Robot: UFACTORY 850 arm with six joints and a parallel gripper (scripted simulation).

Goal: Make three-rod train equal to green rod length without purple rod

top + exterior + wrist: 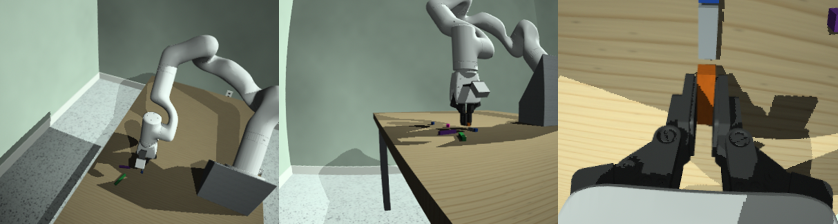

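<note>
My gripper is now 4 cm to the right of the grey rod, 3 cm above it and 1 cm past it.
</note>
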